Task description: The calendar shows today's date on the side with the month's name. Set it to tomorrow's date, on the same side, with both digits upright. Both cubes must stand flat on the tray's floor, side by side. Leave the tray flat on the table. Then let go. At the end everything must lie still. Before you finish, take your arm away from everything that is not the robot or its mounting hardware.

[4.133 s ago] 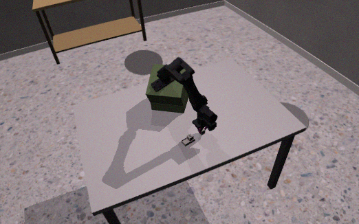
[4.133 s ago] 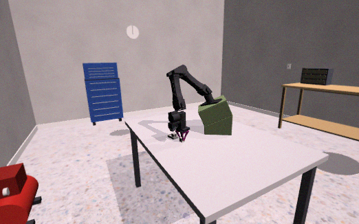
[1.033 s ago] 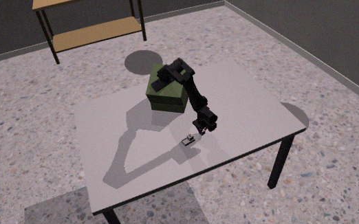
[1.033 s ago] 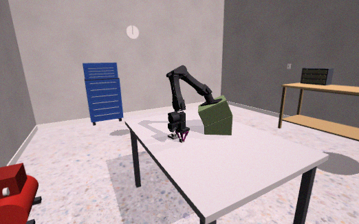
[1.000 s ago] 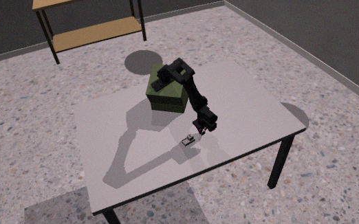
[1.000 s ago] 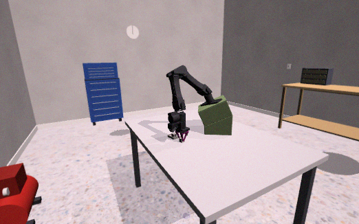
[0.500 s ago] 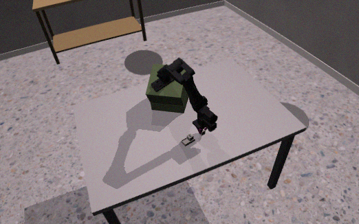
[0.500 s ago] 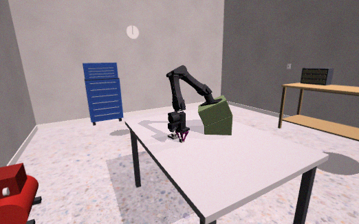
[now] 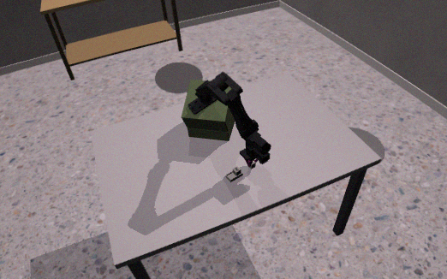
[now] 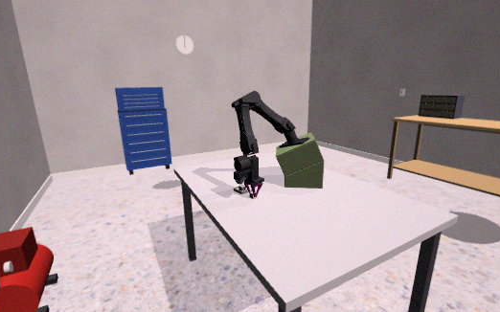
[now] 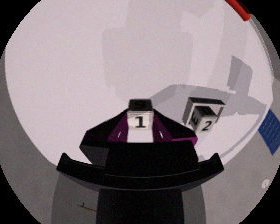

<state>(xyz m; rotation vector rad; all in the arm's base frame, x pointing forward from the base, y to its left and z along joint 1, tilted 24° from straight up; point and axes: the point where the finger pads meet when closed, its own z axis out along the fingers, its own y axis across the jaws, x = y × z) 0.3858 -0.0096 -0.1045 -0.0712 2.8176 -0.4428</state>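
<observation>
The white cube is right at my hand. Also, from my hand: calendar tray: 11 cm to the right, 1 cm below.
</observation>
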